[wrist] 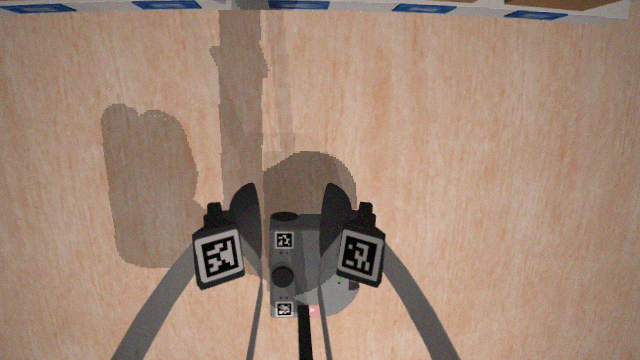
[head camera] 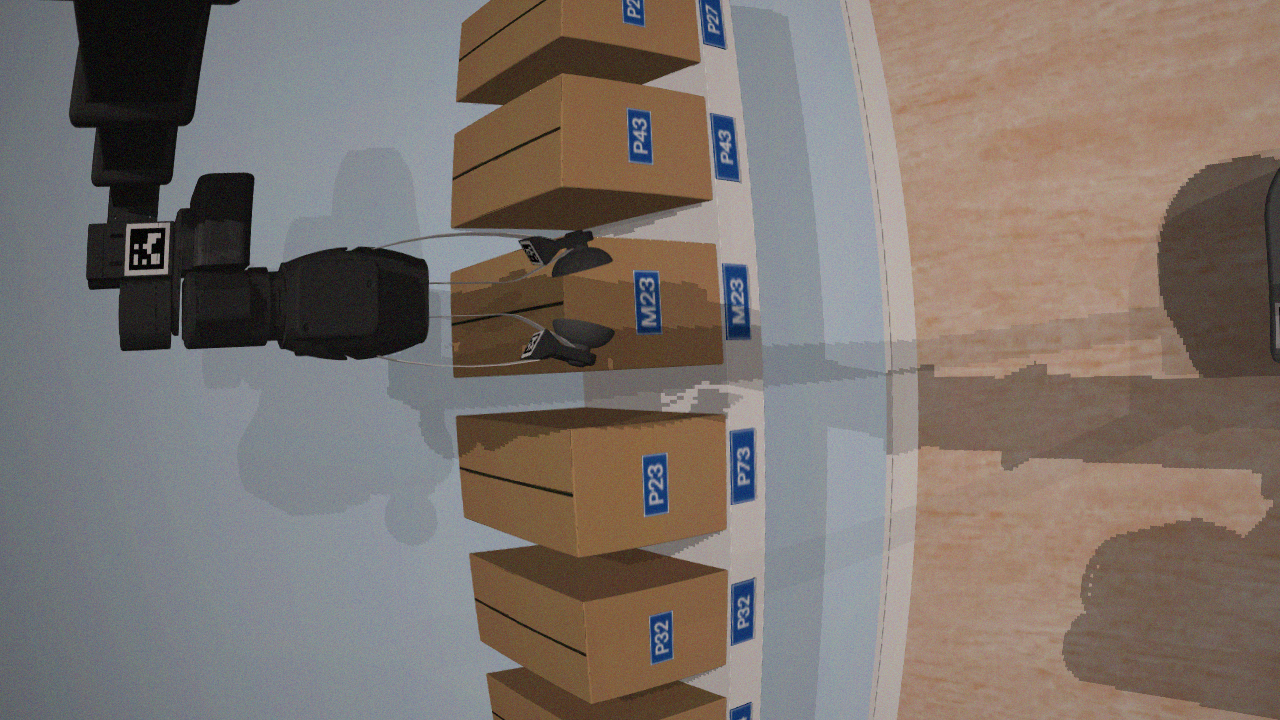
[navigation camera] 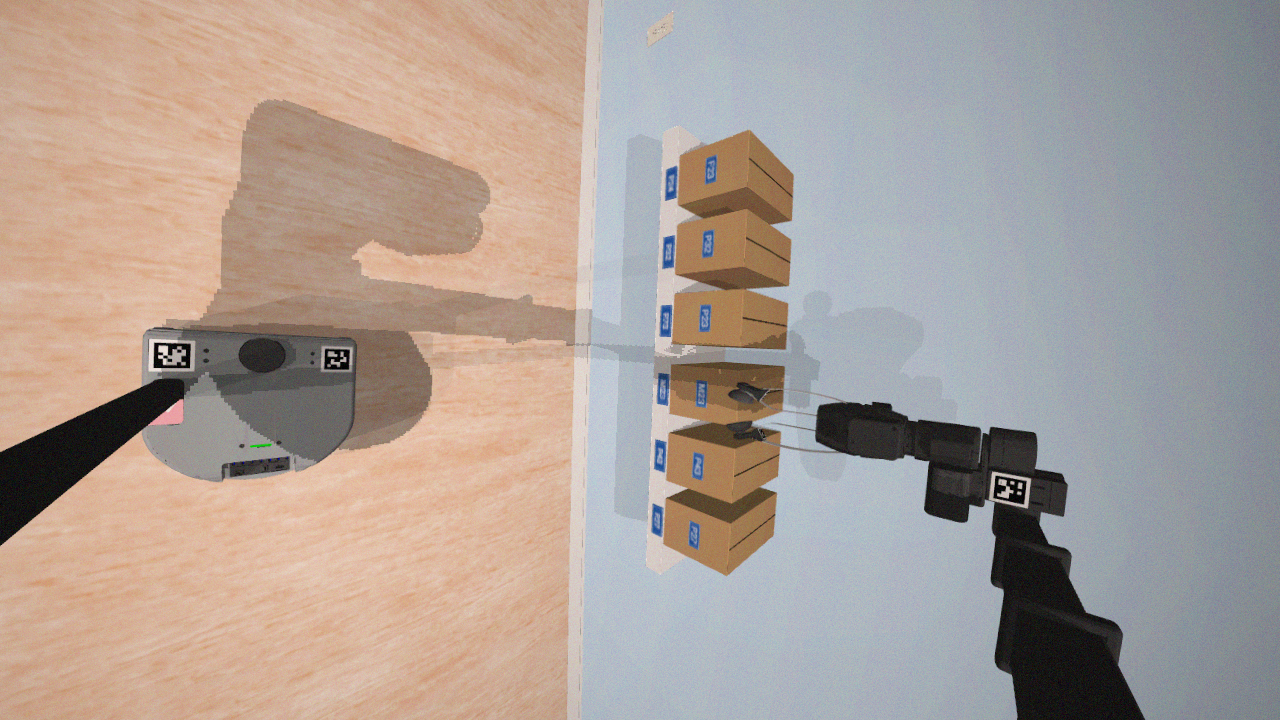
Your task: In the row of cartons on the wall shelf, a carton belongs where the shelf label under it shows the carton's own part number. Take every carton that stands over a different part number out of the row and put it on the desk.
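Places are measured from the robot's base along level axes (x back, y left, z down), in centimetres.
Pixels of known places: gripper, fingertip midpoint: [head camera: 608, 297] [navigation camera: 728, 408]; robot's base at its link origin: [navigation camera: 263, 353].
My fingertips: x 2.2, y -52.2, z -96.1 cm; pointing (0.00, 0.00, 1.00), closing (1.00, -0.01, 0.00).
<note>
For each thing: its middle in the pictures, then the offset to it from my fingertips. "*": a spot on its surface instead. Level surfaces: height alone.
- P23 carton at the middle of its body: [head camera: 582, 472] [navigation camera: 732, 322] dx -16.7, dy -30.2, dz +17.0 cm
- end carton at the middle of its body: [navigation camera: 738, 189] dx -49.7, dy -29.1, dz +17.0 cm
- M23 carton at a spot on its surface: [head camera: 684, 304] [navigation camera: 685, 390] * dx +0.3, dy -18.2, dz +21.3 cm
- P32 carton at the middle of its body: [head camera: 592, 612] [navigation camera: 735, 256] dx -33.1, dy -29.6, dz +17.0 cm
- P43 carton at the middle of its body: [head camera: 571, 160] [navigation camera: 725, 455] dx +16.8, dy -31.3, dz +17.0 cm
- P27 carton at the middle of its body: [head camera: 570, 36] [navigation camera: 721, 517] dx +33.1, dy -31.8, dz +17.0 cm
- wood floor at its surface level: dz +96.1 cm
On the wall shelf [head camera: 747, 385] [navigation camera: 665, 286] [wrist: 360, 7], the P23 carton [head camera: 604, 483] [navigation camera: 729, 308] stands over label P73. The end carton [navigation camera: 729, 174] seems to read F23 or P23, over label P24. The M23 carton [head camera: 684, 304] [navigation camera: 684, 380], P32 carton [head camera: 626, 626] [navigation camera: 726, 246], P43 carton [head camera: 599, 161] [navigation camera: 711, 461] and P27 carton [navigation camera: 707, 528] stand over matching labels. My gripper [head camera: 581, 297] [navigation camera: 744, 411] [wrist: 291, 208] is open and empty, pointing down; it overlaps the M23 carton in the head view. The desk does not show.
The wall [head camera: 223, 582] [navigation camera: 984, 223] rises behind the row. Neighbouring cartons stand close together with narrow gaps. My arm [head camera: 138, 62] [navigation camera: 1065, 626] reaches in at the P27 end. My base [navigation camera: 295, 394] [wrist: 282, 255] stands on the wood floor [navigation camera: 447, 537] [wrist: 475, 150].
</note>
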